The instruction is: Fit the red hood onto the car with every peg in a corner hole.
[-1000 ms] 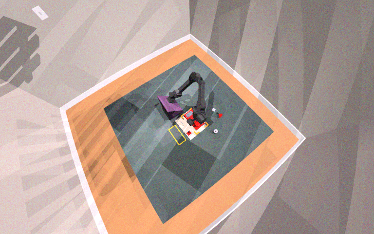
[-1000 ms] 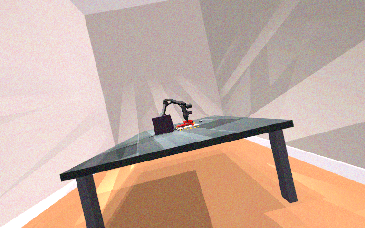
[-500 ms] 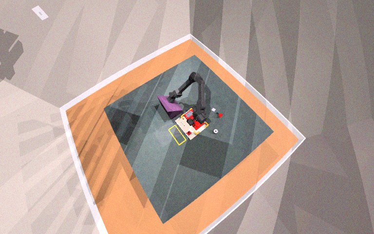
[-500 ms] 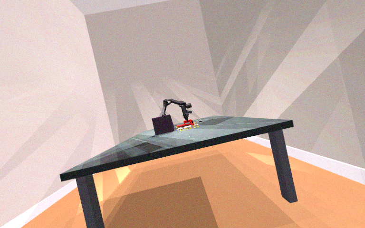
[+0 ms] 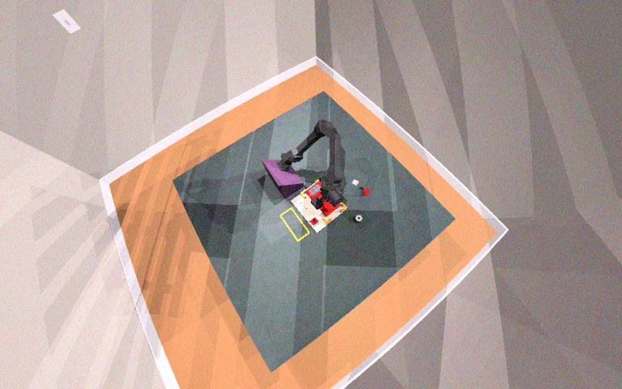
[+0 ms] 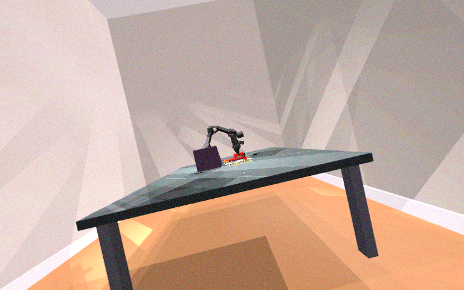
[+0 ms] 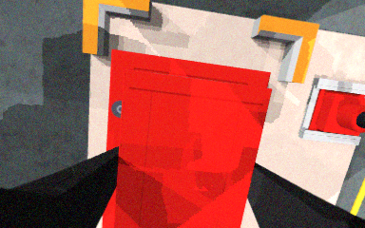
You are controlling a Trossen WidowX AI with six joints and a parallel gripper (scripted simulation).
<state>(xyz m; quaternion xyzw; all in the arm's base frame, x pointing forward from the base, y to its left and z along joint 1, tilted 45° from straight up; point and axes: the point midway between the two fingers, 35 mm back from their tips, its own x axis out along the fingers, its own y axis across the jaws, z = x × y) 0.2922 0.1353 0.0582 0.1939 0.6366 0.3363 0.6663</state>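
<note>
Now: gripper tip 1 cm below the red hood. The rest, counted from my gripper tip: white jig plate (4 cm below, 3 cm to the right, 2 cm behind).
</note>
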